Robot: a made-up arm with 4 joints. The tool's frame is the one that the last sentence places.
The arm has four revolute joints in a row. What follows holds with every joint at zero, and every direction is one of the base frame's. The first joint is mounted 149.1 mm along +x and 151.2 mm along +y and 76.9 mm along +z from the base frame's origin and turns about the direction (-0.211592, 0.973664, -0.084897). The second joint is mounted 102.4 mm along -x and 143.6 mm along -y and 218.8 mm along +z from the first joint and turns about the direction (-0.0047, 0.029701, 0.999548). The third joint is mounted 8 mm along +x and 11.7 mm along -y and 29.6 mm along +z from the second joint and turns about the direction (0.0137, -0.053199, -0.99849). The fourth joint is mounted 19.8 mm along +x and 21.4 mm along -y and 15.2 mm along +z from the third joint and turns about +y. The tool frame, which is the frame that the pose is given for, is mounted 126.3 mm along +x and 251.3 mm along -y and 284 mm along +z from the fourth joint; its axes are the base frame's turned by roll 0.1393, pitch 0.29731 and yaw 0.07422 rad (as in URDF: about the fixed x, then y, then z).
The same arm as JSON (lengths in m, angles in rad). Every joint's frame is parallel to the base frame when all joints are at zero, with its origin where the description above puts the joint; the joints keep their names.
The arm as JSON. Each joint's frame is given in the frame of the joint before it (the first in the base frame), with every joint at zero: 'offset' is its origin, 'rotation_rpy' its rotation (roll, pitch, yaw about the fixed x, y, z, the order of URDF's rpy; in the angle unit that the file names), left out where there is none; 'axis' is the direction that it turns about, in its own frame. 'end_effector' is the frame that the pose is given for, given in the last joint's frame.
{
  "length_unit": "m",
  "angle_unit": "rad",
  "chain": [
    {
      "id": "joint 1",
      "offset": [
        0.1491,
        0.1512,
        0.0769
      ],
      "axis": [
        -0.211592,
        0.973664,
        -0.084897
      ]
    },
    {
      "id": "joint 2",
      "offset": [
        -0.1024,
        -0.1436,
        0.2188
      ],
      "axis": [
        -0.0047,
        0.029701,
        0.999548
      ]
    },
    {
      "id": "joint 3",
      "offset": [
        0.008,
        -0.0117,
        0.0296
      ],
      "axis": [
        0.0137,
        -0.053199,
        -0.99849
      ]
    },
    {
      "id": "joint 4",
      "offset": [
        0.0198,
        -0.0214,
        0.0152
      ],
      "axis": [
        0.0,
        1.0,
        0.0
      ]
    }
  ],
  "end_effector": {
    "offset": [
      0.1263,
      -0.2513,
      0.284
    ],
    "rotation_rpy": [
      0.1393,
      0.2973,
      0.0742
    ]
  }
}

